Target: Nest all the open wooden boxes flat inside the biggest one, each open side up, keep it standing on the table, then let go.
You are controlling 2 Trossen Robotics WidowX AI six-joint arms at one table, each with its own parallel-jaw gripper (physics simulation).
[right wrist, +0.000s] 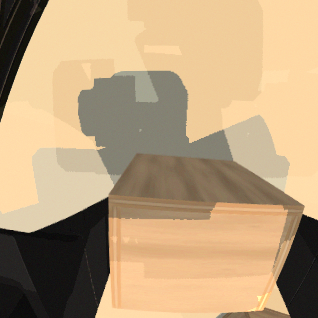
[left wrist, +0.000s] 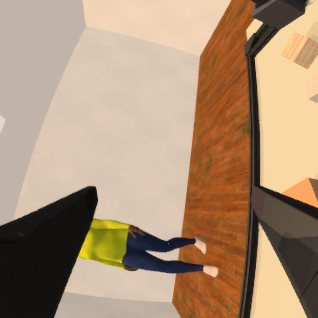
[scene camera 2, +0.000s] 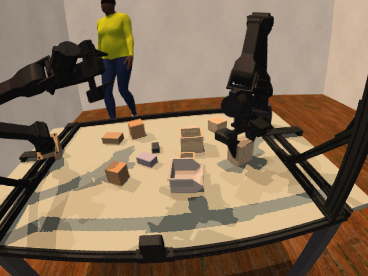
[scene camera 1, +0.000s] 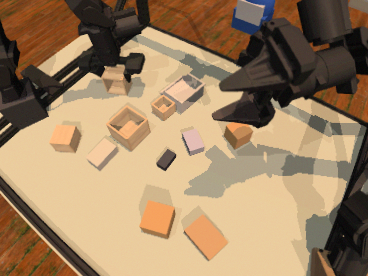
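Pixels of known places: left gripper, between the fingertips: [left wrist: 175, 193] [scene camera 2: 110, 67] [scene camera 1: 215, 104]; right gripper, between the fingertips: [right wrist: 187, 198] [scene camera 2: 241, 154] [scene camera 1: 118, 81]; left arm's base, origin of its link: [scene camera 2: 46, 146] [scene camera 1: 346, 269]; right arm's base, origin of its link: [scene camera 2: 260, 106] [scene camera 1: 13, 92].
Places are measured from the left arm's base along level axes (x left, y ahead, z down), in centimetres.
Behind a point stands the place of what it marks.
A pale greyish open box [scene camera 1: 192, 100] {x -35.9, y 41.0, z 3.6 cm} [scene camera 2: 186, 186] {x -42.3, y 42.6, z 3.0 cm} stands open side up. A medium open wooden box [scene camera 1: 120, 137] {x -17.4, y 55.0, z 1.1 cm} [scene camera 2: 192, 145] {x -24.9, y 53.2, z 2.4 cm} and a small one [scene camera 1: 161, 114] {x -28.2, y 47.8, z 2.9 cm} [scene camera 2: 187, 154] {x -29.4, y 49.2, z 2.2 cm} stand open side up near it. Another open wooden box [scene camera 1: 116, 87] {x -36.2, y 65.8, z 5.0 cm} [scene camera 2: 240, 154] {x -39.4, y 62.5, z 1.1 cm} [right wrist: 195, 255] {x -37.1, y 65.2, z -1.3 cm} stands on its side, its opening toward scene camera 1. My right gripper [scene camera 1: 114, 69] [scene camera 2: 243, 142] [right wrist: 187, 198] {x -37.3, y 64.9, z 3.0 cm} is shut on that tipped box, a finger at each side. My left gripper [scene camera 1: 219, 101] {x -11.5, y 31.8, z -26.0 cm} [scene camera 2: 104, 70] {x -11.5, y 31.8, z -26.0 cm} [left wrist: 175, 193] {x -11.5, y 31.8, z -26.0 cm} is open and empty, high above the table.
Solid blocks lie around: a light block [scene camera 1: 65, 137] {x -13.3, y 69.1, z 0.9 cm}, a pale slab [scene camera 1: 102, 153] {x -12.5, y 58.4, z 2.8 cm}, a dark block [scene camera 1: 166, 159] {x -15.7, y 42.4, z 3.7 cm} [scene camera 2: 155, 147] {x -17.5, y 42.2, z 3.7 cm}, a lilac block [scene camera 1: 193, 141] {x -22.2, y 37.1, z 3.0 cm} [scene camera 2: 147, 159] {x -24.7, y 37.1, z 3.0 cm}, a brown block [scene camera 1: 238, 135] {x -25.4, y 26.4, z 0.4 cm} [scene camera 2: 117, 172] {x -30.7, y 26.5, z 0.6 cm} and two orange blocks [scene camera 1: 157, 218] {x -0.4, y 39.1, z -0.4 cm} [scene camera 1: 205, 236] {x -0.1, y 28.7, z 2.8 cm}. A person [scene camera 2: 116, 35] stands beyond the table.
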